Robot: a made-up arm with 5 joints. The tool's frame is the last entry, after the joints.
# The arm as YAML. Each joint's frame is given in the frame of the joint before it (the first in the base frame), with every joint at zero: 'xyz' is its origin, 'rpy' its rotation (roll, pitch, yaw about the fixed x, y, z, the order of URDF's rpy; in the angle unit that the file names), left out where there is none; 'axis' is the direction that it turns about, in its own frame. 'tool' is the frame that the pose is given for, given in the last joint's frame.
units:
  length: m
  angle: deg
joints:
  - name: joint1
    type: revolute
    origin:
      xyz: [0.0, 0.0, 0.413]
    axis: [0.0, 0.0, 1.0]
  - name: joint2
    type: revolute
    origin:
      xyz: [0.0, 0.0, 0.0]
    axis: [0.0, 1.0, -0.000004]
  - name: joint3
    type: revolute
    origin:
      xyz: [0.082, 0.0, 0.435]
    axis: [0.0, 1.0, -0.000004]
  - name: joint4
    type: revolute
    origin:
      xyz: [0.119, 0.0, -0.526]
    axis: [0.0, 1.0, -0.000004]
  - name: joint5
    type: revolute
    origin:
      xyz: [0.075, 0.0, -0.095]
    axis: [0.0, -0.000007, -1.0]
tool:
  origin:
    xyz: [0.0, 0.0, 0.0]
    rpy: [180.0, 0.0, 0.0]
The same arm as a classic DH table. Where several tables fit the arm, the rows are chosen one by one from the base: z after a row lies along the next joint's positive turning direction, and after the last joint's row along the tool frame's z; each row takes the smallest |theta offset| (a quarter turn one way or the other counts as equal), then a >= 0, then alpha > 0; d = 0 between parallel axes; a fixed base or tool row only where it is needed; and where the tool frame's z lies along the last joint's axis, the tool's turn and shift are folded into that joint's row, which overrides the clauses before.
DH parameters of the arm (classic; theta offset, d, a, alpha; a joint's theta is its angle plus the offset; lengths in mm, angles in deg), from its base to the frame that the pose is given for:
joint1: 0.00 413.0 0.0 -90.00
joint2: -79.32 0.0 442.7 0.00
joint3: -23.42 0.0 -539.3 0.00
joint4: -77.25 0.0 -75.0 90.00
joint5: 180.00 95.0 0.0 0.00

